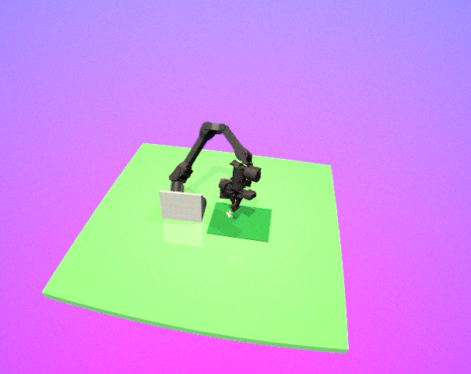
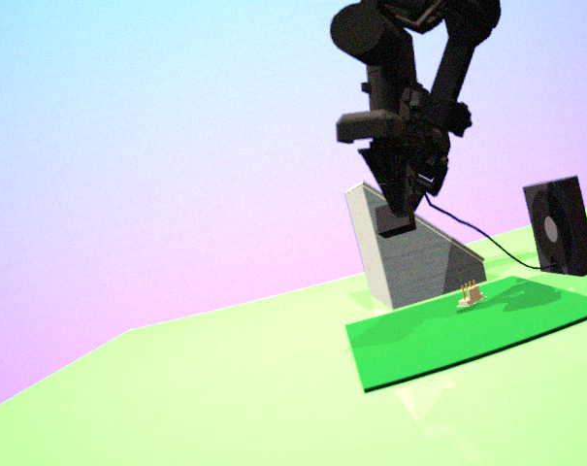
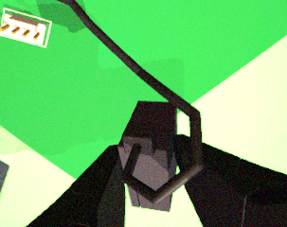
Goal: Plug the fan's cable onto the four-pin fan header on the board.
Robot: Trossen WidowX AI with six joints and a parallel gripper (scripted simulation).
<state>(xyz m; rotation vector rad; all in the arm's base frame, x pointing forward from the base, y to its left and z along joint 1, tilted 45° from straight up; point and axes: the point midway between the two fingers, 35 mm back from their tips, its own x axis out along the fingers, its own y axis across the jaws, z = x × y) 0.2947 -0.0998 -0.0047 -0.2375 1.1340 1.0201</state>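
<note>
The dark fan plug lies 10 mm to the right of my gripper tip. Also, from my gripper tip: black fan (210 mm to the left, 70 mm below, 20 mm behind); then dark green board (140 mm below, 30 mm to the left, 30 mm ahead).
</note>
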